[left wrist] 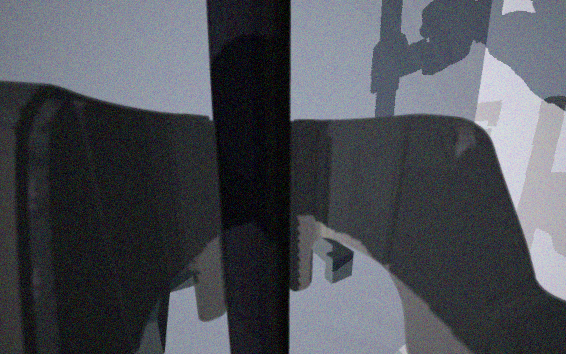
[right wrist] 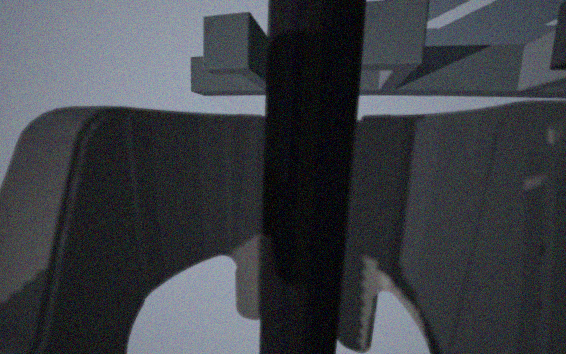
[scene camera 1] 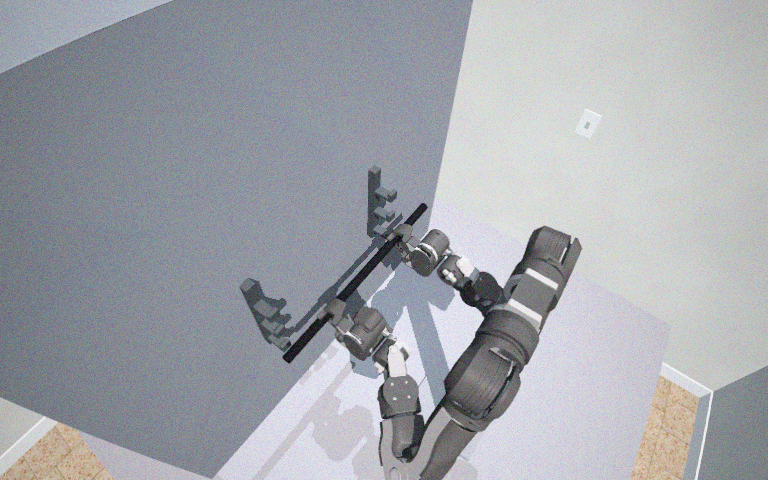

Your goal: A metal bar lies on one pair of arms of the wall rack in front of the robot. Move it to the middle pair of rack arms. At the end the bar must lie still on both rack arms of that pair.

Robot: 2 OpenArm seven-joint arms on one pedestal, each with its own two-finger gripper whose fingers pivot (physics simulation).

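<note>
The black metal bar (scene camera 1: 368,270) (left wrist: 254,75) (right wrist: 314,65) runs diagonally in front of the wall rack (scene camera 1: 373,195) (scene camera 1: 250,288), held by both grippers. My left gripper (scene camera 1: 335,307) (left wrist: 255,175) is shut on the bar toward its lower end. My right gripper (scene camera 1: 402,232) (right wrist: 308,175) is shut on it toward its upper end. In scene camera 1 the bar appears out in front of the rack arms' tips, apart from them. A rack arm (left wrist: 341,265) shows beyond the fingers in the left wrist view. Rack arms (right wrist: 226,42) (right wrist: 395,35) show behind the bar in the right wrist view. Exact bar height is unclear.
The two rack posts stand against the grey wall (scene camera 1: 169,169), each with short arms projecting toward the robot. Shadows of the bar and arms fall on the wall and the pale surface below. A pale side wall (scene camera 1: 538,67) with a white switch plate (scene camera 1: 589,123) is at the right.
</note>
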